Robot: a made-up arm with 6 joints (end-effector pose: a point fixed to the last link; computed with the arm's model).
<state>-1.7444 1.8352 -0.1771 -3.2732 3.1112 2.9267</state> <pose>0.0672 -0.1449 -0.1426 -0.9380 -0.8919 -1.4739</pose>
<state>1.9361 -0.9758 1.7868 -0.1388 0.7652 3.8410</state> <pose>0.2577 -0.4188 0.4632 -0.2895 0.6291 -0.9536</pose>
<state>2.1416 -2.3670 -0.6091 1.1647 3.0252 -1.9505</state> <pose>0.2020 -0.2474 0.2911 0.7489 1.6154 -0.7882</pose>
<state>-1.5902 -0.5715 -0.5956 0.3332 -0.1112 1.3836</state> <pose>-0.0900 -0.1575 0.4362 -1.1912 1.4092 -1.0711</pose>
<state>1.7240 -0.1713 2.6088 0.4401 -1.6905 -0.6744</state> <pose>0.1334 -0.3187 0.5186 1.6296 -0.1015 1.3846</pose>
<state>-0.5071 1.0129 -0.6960 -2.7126 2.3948 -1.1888</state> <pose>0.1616 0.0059 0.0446 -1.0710 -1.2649 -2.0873</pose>
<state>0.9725 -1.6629 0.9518 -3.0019 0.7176 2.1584</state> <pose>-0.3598 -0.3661 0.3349 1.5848 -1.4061 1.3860</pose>
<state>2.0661 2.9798 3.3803 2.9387 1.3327 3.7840</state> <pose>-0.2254 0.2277 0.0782 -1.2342 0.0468 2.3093</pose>
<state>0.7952 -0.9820 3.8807 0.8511 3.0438 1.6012</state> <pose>-0.0267 -0.1139 0.0569 0.0374 -1.6832 0.0257</pose>
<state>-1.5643 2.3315 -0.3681 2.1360 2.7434 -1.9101</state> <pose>0.0489 0.0501 -0.1758 -2.3691 1.1733 -1.2217</pose>
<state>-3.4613 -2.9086 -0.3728 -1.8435 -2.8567 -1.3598</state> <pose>0.2322 -0.1030 0.1909 0.9591 0.4102 -2.8406</pose>
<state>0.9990 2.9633 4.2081 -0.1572 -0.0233 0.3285</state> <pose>0.1598 0.0805 0.2228 0.4638 -1.1759 0.7660</pose>
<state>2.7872 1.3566 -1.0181 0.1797 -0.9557 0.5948</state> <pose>-0.0133 0.1014 0.0345 2.3788 -0.3276 0.1209</pose>
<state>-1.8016 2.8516 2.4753 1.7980 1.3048 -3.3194</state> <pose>-0.0673 -0.3770 -0.0731 2.0779 -0.2323 -0.5606</pose>
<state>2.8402 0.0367 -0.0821 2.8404 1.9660 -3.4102</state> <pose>-0.3198 0.0074 0.4457 -2.4970 0.8556 1.4369</pose>
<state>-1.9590 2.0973 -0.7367 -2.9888 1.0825 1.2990</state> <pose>0.1091 0.0266 -0.0072 -0.7134 -1.3681 0.5223</pose>
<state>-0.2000 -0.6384 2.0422 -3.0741 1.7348 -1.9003</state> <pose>-0.3893 0.1726 0.5413 -1.1881 -0.6735 -0.7982</pose>
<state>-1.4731 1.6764 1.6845 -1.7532 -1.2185 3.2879</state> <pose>0.0705 -0.5480 0.0830 -1.6689 0.0834 -0.3403</pose>
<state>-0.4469 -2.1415 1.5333 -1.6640 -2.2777 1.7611</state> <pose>-0.4632 0.2315 -0.0124 2.4670 0.4530 0.5302</pose>
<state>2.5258 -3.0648 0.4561 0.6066 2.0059 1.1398</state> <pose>0.2691 -0.0978 -0.2159 0.7963 0.6730 -2.7845</pose>
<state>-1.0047 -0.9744 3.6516 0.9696 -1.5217 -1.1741</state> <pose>-0.1307 0.1087 0.0393 -0.0491 -2.6592 1.6357</pose>
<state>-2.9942 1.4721 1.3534 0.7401 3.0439 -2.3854</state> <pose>-0.5609 -0.0146 0.2497 0.0019 -0.1906 0.0796</pose>
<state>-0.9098 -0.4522 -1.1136 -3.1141 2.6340 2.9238</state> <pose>0.1469 -0.0390 0.2438 -1.2288 -2.6179 0.2173</pose>
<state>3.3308 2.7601 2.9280 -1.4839 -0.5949 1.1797</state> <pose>-0.3978 -0.0680 -0.0803 0.0034 -0.3081 -2.3329</pose>
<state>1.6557 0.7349 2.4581 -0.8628 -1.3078 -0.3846</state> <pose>0.0430 0.2000 0.6921 0.5607 0.1935 2.5495</pose>
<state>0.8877 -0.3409 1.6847 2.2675 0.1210 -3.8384</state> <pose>-0.2222 -0.1795 0.6751 1.6805 -1.0295 2.1143</pose>
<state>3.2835 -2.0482 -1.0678 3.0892 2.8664 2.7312</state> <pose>0.0784 -0.0816 0.3298 -2.3741 0.1597 1.7304</pose>
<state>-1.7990 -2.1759 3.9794 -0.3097 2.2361 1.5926</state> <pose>-0.1036 -0.0585 -0.0133 1.5295 0.1815 1.9549</pose>
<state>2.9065 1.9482 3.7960 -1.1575 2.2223 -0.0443</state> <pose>-0.2227 0.0913 0.4124 2.4752 1.3405 -1.2077</pose>
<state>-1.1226 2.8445 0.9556 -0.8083 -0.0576 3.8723</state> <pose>-0.0924 0.0456 -0.3081 -1.1541 0.7826 1.6530</pose>
